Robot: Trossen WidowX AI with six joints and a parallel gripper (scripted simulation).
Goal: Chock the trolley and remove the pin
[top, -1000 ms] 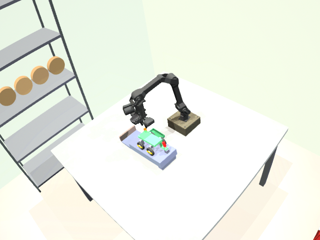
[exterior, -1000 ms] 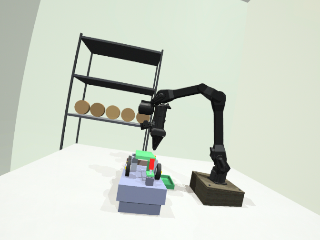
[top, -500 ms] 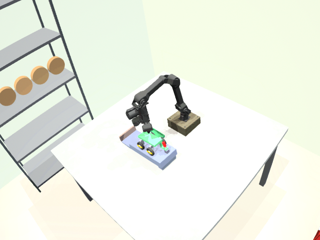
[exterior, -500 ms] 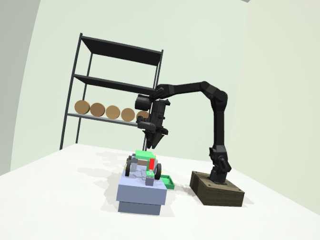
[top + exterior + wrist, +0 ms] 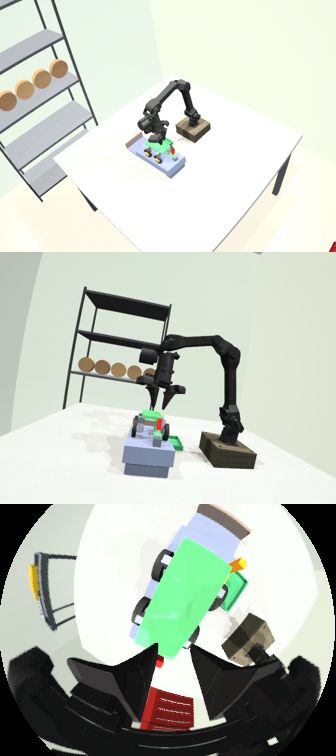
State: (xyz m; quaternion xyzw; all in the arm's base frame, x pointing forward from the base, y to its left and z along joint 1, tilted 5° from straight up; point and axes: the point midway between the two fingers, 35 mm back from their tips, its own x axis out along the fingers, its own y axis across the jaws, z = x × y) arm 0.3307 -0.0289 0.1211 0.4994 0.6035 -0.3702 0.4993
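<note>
Now: the red-headed stop pin 10 mm ahead of my gripper tip, 80 mm to the left of it and 50 mm below it. Round my gripper tip: trolley 10 mm ahead, 30 mm to the right, 70 mm below; then lavender ramp 10 mm ahead, 40 mm to the right, 140 mm below; then yellow chock 60 mm behind, 120 mm to the right, 100 mm below.
</note>
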